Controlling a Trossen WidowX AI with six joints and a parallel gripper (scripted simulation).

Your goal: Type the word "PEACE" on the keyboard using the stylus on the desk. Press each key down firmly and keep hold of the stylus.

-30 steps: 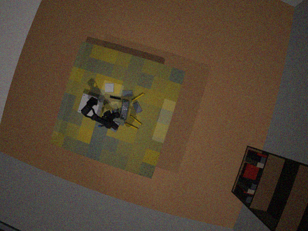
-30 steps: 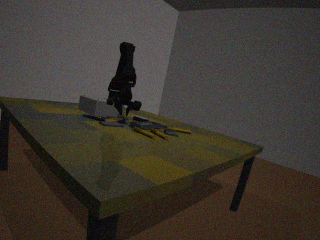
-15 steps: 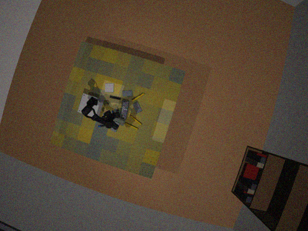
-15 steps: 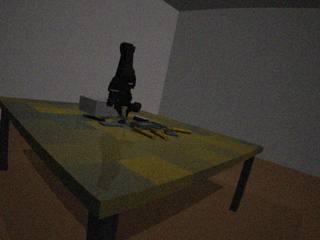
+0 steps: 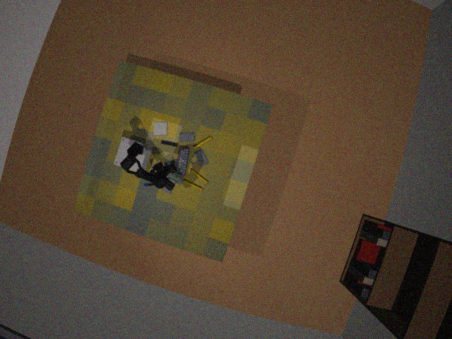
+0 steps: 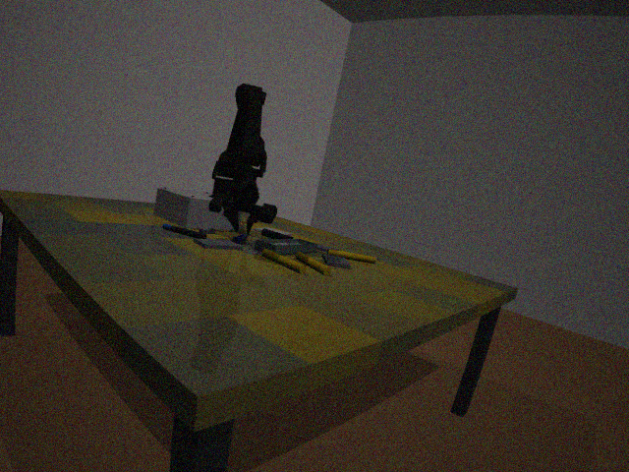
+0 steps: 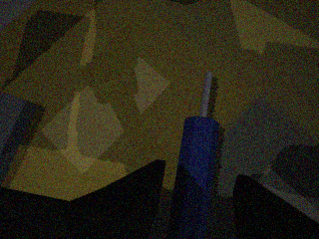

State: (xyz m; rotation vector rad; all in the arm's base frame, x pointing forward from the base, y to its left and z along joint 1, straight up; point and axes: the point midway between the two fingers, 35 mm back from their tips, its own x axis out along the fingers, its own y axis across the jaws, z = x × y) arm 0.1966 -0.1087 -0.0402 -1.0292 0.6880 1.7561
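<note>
Now: the blue stylus 10 mm behind my gripper tip, 10 mm to the left of it and 20 mm below it. The rest, counted from my gripper tip: grey stylus tip (20 mm behind, 40 mm to the left, 20 mm below); then dark blue pen (110 mm behind, 160 mm to the right, 20 mm below).
</note>
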